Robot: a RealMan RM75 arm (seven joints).
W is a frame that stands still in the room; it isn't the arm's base.
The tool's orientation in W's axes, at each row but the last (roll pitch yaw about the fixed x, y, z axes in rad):
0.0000 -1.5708 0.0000
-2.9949 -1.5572 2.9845
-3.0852 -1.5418 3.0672
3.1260 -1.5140 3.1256
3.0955 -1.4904 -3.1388
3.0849 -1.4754 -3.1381
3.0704 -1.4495 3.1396
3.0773 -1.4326 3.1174
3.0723 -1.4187 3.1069
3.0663 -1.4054 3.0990
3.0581 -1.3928 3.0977
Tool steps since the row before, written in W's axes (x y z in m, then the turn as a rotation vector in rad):
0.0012 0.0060 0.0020 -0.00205 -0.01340 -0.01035
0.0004 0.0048 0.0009 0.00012 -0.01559 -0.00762
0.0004 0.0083 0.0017 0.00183 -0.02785 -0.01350
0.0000 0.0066 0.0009 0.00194 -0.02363 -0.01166
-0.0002 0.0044 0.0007 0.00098 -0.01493 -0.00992
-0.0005 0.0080 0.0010 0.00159 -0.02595 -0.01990
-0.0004 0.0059 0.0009 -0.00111 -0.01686 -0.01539
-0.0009 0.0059 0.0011 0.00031 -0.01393 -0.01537
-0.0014 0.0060 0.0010 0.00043 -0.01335 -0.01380
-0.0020 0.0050 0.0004 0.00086 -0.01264 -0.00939
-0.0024 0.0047 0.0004 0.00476 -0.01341 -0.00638
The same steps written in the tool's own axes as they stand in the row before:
0.0020 0.0060 -0.0012 -0.01035 -0.01340 0.00205
0.0009 0.0048 -0.0004 -0.00765 -0.01557 -0.00018
0.0017 0.0083 -0.0003 -0.01361 -0.02779 -0.00194
0.0009 0.0066 0.0002 -0.01177 -0.02357 -0.00202
0.0007 0.0044 0.0003 -0.00996 -0.01491 -0.00083
0.0010 0.0080 0.0008 -0.01995 -0.02594 -0.00107
0.0009 0.0059 0.0007 -0.01515 -0.01703 0.00172
0.0012 0.0058 0.0013 -0.01531 -0.01398 0.00058
0.0012 0.0058 0.0018 -0.01378 -0.01338 0.00028
0.0008 0.0047 0.0025 -0.00949 -0.01257 -0.00078
0.0009 0.0044 0.0029 -0.00723 -0.01280 -0.00522

